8 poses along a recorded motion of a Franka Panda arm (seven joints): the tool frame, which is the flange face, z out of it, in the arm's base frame.
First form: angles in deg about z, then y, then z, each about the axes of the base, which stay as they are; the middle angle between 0 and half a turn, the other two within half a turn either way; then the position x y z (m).
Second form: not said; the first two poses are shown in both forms.
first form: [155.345 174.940 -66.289 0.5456 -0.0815 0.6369]
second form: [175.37 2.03 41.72 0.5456 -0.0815 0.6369]
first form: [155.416 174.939 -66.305 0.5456 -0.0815 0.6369]
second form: [175.36 2.03 41.80 0.5456 -0.0815 0.6369]
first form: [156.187 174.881 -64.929 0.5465 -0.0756 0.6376]
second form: [175.36 2.17 41.20 0.5465 -0.0756 0.6376]
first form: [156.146 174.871 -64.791 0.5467 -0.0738 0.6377]
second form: [175.36 2.18 41.03 0.5467 -0.0738 0.6377]
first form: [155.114 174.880 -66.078 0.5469 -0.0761 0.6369]
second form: [175.32 2.07 41.28 0.5469 -0.0761 0.6369]
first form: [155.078 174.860 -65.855 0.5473 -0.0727 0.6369]
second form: [175.31 2.10 41.02 0.5473 -0.0727 0.6369]
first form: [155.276 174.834 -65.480 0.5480 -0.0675 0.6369]
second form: [175.30 2.14 40.84 0.5480 -0.0675 0.6369]
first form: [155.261 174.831 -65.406 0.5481 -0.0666 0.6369]
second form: [175.30 2.15 40.76 0.5481 -0.0666 0.6369]
